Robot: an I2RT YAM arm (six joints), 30 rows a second.
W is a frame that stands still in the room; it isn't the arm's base.
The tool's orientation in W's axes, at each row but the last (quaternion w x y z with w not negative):
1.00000, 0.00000, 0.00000, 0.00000
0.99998, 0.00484, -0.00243, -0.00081
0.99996, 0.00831, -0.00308, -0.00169
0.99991, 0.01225, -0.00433, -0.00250
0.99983, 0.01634, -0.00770, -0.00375
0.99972, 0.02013, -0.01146, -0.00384
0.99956, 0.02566, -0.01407, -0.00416
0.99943, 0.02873, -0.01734, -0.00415
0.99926, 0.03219, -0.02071, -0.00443
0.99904, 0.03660, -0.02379, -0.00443
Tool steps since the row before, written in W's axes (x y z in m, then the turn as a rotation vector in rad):
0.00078, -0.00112, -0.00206, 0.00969, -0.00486, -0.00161
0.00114, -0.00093, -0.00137, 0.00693, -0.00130, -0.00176
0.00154, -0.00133, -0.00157, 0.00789, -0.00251, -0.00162
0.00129, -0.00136, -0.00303, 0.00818, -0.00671, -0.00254
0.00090, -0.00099, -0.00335, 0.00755, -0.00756, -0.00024
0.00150, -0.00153, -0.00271, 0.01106, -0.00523, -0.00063
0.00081, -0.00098, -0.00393, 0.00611, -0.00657, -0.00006
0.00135, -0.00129, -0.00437, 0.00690, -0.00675, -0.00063
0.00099, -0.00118, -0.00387, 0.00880, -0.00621, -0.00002
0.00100, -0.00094, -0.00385, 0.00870, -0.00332, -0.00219
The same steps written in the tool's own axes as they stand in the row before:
0.00078, -0.00112, -0.00206, 0.00969, -0.00486, -0.00161
0.00113, -0.00094, -0.00137, 0.00692, -0.00131, -0.00178
0.00153, -0.00135, -0.00156, 0.00789, -0.00251, -0.00163
0.00127, -0.00143, -0.00301, 0.00819, -0.00673, -0.00245
0.00086, -0.00109, -0.00333, 0.00760, -0.00751, -0.00011
0.00145, -0.00163, -0.00268, 0.01108, -0.00517, -0.00067
0.00071, -0.00117, -0.00390, 0.00617, -0.00652, 0.00010
0.00121, -0.00153, -0.00433, 0.00694, -0.00672, -0.00048
0.00084, -0.00142, -0.00382, 0.00885, -0.00613, 0.00001
0.00083, -0.00121, -0.00381, 0.00862, -0.00341, -0.00236

